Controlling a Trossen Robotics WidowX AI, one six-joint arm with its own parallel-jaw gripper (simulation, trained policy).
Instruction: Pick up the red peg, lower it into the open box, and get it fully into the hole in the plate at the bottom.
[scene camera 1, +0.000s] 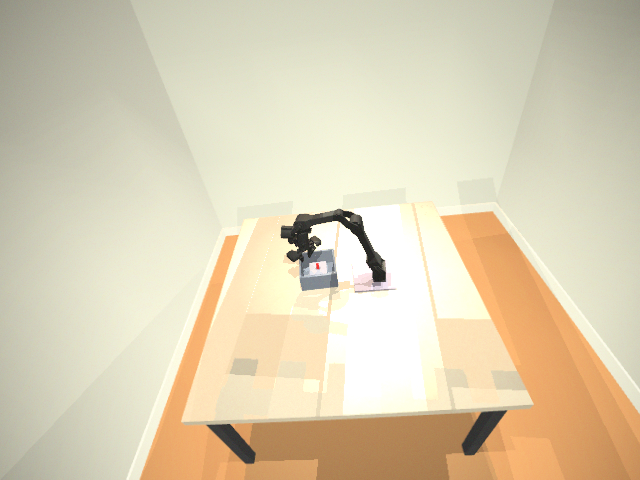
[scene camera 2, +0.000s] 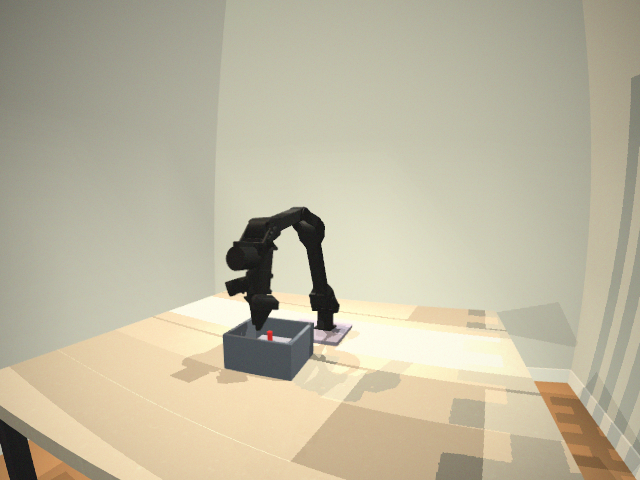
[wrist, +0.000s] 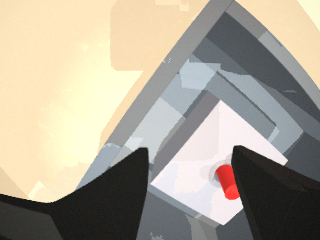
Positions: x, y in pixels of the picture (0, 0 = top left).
Labels:
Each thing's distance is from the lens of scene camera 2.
my gripper (scene camera 2: 256, 327): 0.93 m
grey box (scene camera 2: 244, 352): 0.93 m

